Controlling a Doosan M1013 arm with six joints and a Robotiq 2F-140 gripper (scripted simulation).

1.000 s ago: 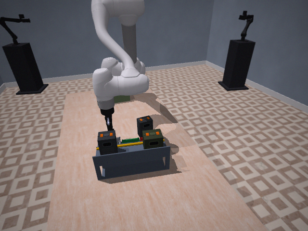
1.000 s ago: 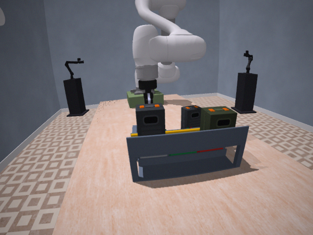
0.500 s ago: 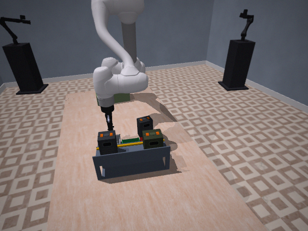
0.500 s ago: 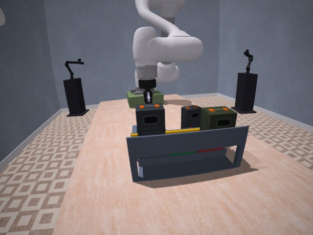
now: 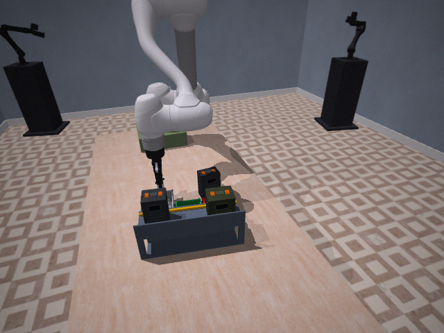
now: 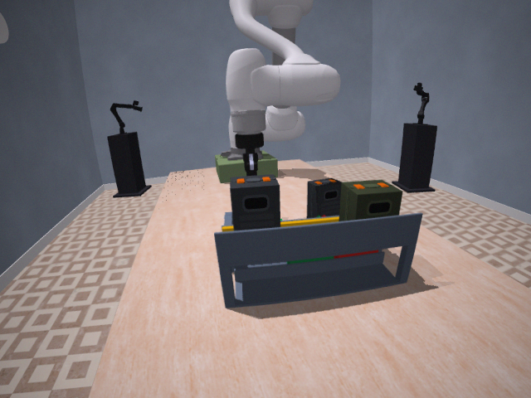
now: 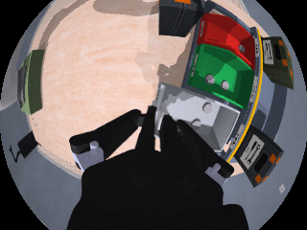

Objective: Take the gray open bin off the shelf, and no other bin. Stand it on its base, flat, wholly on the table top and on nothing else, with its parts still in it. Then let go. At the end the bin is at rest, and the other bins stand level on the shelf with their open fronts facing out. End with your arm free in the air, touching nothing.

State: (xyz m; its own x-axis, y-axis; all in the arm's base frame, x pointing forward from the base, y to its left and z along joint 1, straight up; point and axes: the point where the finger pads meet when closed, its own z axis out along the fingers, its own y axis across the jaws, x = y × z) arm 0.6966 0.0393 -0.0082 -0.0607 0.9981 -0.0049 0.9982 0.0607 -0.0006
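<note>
My gripper is now 8 cm short of the gray open bin and 2 cm above it. Round my hand: yellow rail: 19 cm ahead, 12 cm to the left, 2 cm above; black bin: 24 cm ahead, 1 cm to the left, 8 cm above; green bin: 13 cm ahead, 12 cm to the left, 4 cm below.
</note>
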